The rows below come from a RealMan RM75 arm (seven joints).
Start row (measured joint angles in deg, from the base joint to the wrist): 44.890, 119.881, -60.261, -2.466, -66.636, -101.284, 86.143
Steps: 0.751, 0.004, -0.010, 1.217, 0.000, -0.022, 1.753; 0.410, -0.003, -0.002, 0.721, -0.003, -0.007, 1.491; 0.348, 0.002, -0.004, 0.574, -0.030, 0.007, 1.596; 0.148, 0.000, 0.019, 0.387, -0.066, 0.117, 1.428; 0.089, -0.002, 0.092, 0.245, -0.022, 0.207, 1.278; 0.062, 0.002, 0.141, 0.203, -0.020, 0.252, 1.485; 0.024, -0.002, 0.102, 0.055, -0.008, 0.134, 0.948; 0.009, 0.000, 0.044, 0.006, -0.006, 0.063, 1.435; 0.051, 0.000, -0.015, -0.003, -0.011, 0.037, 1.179; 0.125, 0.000, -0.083, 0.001, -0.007, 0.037, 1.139
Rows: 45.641, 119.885, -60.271, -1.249, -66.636, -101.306, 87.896; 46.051, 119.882, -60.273, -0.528, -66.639, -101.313, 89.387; 46.399, 119.884, -60.277, 0.046, -66.669, -101.306, 90.983; 46.547, 119.884, -60.258, 0.433, -66.735, -101.189, 92.411; 46.636, 119.882, -60.166, 0.678, -66.757, -100.982, 93.689; 46.698, 119.884, -60.025, 0.881, -66.777, -100.730, 95.174; 46.722, 119.882, -59.923, 0.936, -66.785, -100.596, 96.122; 46.731, 119.882, -59.879, 0.942, -66.791, -100.533, 97.557; 46.782, 119.882, -59.894, 0.939, -66.802, -100.496, 98.736; 46.907, 119.882, -59.977, 0.940, -66.809, -100.459, 99.875
